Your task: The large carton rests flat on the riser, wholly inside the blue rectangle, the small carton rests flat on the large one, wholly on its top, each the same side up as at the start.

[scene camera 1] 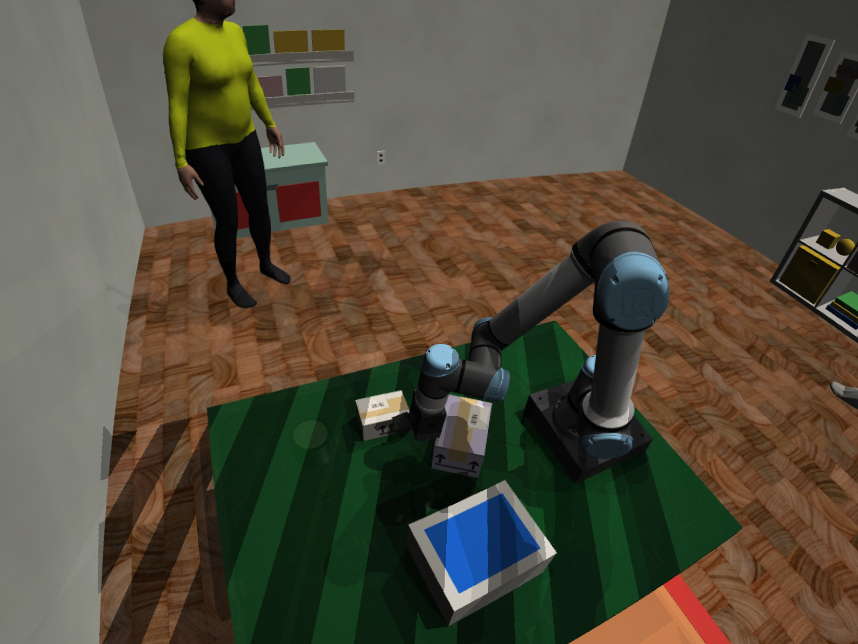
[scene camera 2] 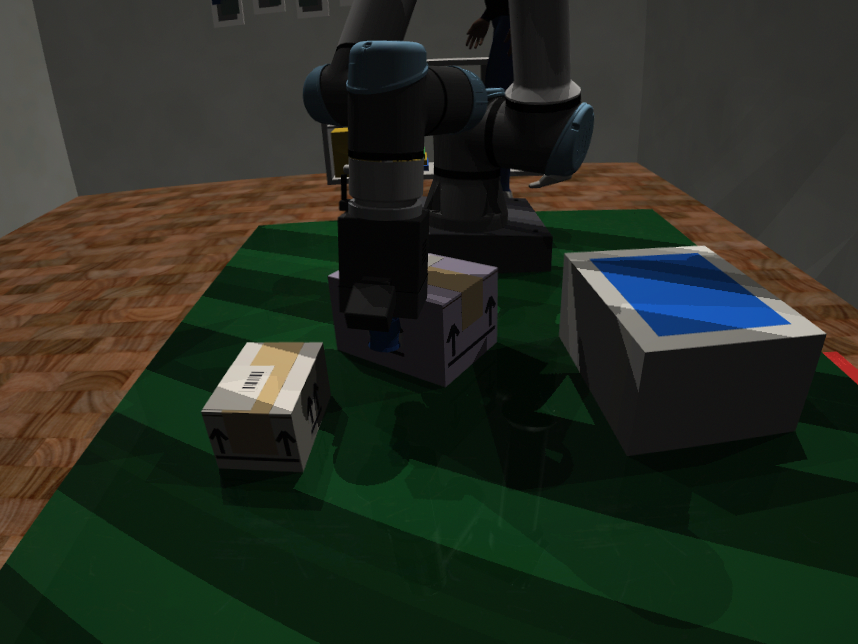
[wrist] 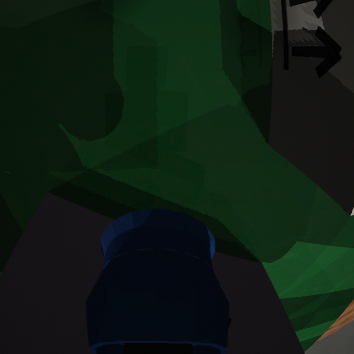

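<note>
The large lilac carton [scene camera 1: 462,433] [scene camera 2: 467,346] [wrist: 55,250] stands flat on the green mat, tape on top and arrows pointing up. The small white carton [scene camera 1: 382,414] [scene camera 2: 259,388] [wrist: 320,110] stands flat on the mat, a little apart from it. The white riser [scene camera 1: 498,589] [scene camera 2: 699,402] carries the blue rectangle [scene camera 1: 481,544] [scene camera 2: 693,291], with no carton on it. My suction gripper [scene camera 2: 384,336] [wrist: 157,227] is shut, with no carton hanging from it. Its cup points down, low beside the large carton's side face; whether they touch I cannot tell. In scene view 1 the cup is hidden.
The robot base [scene camera 1: 585,429] [scene camera 2: 488,246] stands on the mat [scene camera 1: 277,526] [scene camera 2: 415,554] behind the large carton. An orange and red surface [scene camera 1: 644,616] lies beyond the mat's edge near the riser. A person in yellow [scene camera 1: 214,90] stands on the wooden floor behind.
</note>
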